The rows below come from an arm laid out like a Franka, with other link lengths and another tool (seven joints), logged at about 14 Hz.
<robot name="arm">
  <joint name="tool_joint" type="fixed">
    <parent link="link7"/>
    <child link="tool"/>
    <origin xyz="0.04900 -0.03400 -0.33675" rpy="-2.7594 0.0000 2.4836"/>
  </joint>
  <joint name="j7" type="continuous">
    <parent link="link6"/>
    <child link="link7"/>
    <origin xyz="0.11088 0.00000 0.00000" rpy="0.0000 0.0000 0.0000"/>
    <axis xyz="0 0 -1"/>
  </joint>
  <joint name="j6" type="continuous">
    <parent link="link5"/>
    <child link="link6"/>
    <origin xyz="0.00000 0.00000 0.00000" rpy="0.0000 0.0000 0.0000"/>
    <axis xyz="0 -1 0"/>
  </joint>
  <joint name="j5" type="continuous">
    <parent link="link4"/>
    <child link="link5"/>
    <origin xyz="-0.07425 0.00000 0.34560" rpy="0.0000 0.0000 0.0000"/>
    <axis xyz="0 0 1"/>
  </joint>
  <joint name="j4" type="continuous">
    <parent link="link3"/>
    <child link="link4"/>
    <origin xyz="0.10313 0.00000 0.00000" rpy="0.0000 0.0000 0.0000"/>
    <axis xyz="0 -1 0"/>
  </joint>
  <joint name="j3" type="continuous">
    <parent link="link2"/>
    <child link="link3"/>
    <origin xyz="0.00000 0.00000 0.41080" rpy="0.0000 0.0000 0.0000"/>
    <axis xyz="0 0 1"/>
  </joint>
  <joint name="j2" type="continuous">
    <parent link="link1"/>
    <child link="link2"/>
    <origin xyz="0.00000 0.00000 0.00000" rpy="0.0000 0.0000 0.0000"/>
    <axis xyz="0 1 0"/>
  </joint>
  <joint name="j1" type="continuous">
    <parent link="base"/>
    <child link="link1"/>
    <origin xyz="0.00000 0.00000 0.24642" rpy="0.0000 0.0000 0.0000"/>
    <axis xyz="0 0 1"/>
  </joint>
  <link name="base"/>
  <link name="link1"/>
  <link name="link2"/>
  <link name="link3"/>
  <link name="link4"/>
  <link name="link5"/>
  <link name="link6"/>
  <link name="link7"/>
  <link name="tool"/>
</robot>
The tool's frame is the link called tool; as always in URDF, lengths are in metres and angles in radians. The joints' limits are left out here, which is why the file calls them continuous.
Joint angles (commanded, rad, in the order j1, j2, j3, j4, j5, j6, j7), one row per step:
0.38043 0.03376 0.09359 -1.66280 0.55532 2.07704 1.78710
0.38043 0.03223 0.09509 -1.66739 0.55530 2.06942 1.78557
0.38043 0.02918 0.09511 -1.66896 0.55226 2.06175 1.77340
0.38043 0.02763 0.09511 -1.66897 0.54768 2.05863 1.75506
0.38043 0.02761 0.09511 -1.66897 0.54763 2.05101 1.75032
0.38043 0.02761 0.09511 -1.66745 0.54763 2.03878 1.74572
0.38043 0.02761 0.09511 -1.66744 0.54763 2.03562 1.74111
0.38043 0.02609 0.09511 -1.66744 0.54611 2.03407 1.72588
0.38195 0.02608 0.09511 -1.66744 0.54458 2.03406 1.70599
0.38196 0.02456 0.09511 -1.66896 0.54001 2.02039 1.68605
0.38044 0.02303 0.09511 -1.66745 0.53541 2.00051 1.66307
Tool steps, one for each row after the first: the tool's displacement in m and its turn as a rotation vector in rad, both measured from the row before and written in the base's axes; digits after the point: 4 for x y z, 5 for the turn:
-0.0041 0.0000 -0.0027 -0.00420 0.00775 0.00674
-0.0022 -0.0016 -0.0005 -0.00626 -0.00392 0.01419
0.0002 -0.0017 -0.0001 -0.00667 -0.01173 0.01696
-0.0021 -0.0004 -0.0012 -0.00311 0.00321 0.00778
-0.0032 -0.0003 -0.0010 -0.00386 0.00562 0.01006
-0.0007 -0.0002 -0.0005 -0.00150 -0.00018 0.00538
0.0003 -0.0008 0.0004 -0.00278 -0.00965 0.01336
0.0007 0.0000 -0.0003 -0.00329 -0.01213 0.01787
-0.0032 -0.0022 -0.0025 -0.01059 -0.00275 0.02387
-0.0037 -0.0030 -0.0018 -0.01133 -0.00210 0.02806

